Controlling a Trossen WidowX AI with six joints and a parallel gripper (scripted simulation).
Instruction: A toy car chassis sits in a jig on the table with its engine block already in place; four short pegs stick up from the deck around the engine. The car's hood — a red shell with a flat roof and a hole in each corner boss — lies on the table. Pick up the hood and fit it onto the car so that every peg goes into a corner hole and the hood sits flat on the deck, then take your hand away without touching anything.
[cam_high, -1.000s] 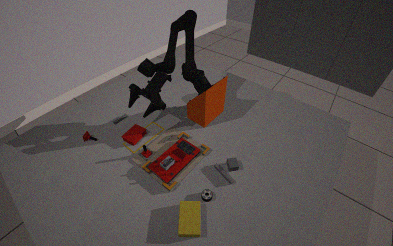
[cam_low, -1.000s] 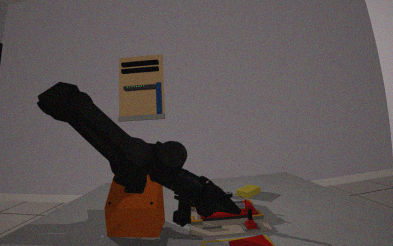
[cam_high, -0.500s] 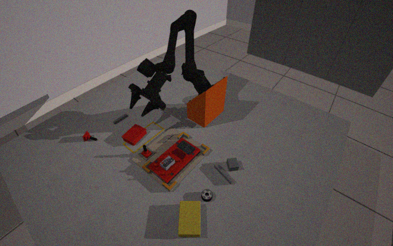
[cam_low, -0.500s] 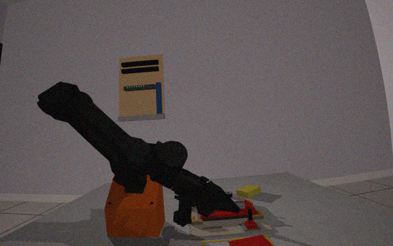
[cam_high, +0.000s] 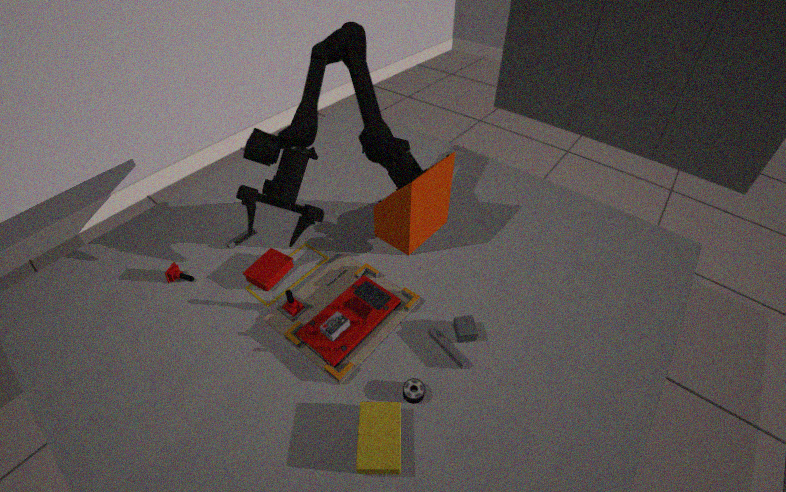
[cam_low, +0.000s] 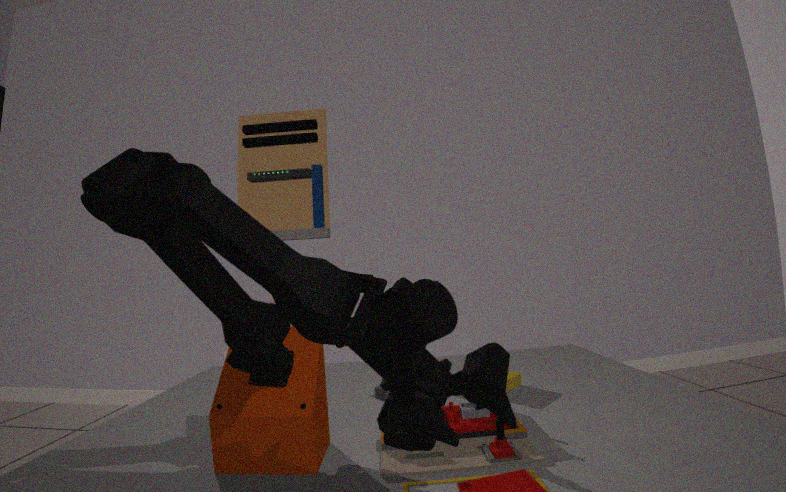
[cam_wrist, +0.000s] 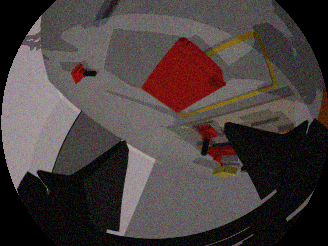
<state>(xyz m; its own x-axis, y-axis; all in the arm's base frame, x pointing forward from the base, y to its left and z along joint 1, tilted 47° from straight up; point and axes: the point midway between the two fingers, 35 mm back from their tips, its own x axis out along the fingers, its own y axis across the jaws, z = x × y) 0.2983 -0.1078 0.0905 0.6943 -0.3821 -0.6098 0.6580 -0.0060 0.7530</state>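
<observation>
Now: gripper tip 2 cm short of the red hood, 1 cm to the left of it and 8 cm above it. Also, from my gripper tip: grey bar 1 cm ahead, 16 cm to the right, 9 cm below; then grey engine block 2 cm ahead, 24 cm to the left, 7 cm below; then yellow block 11 cm ahead, 44 cm to the left, 8 cm below.
</observation>
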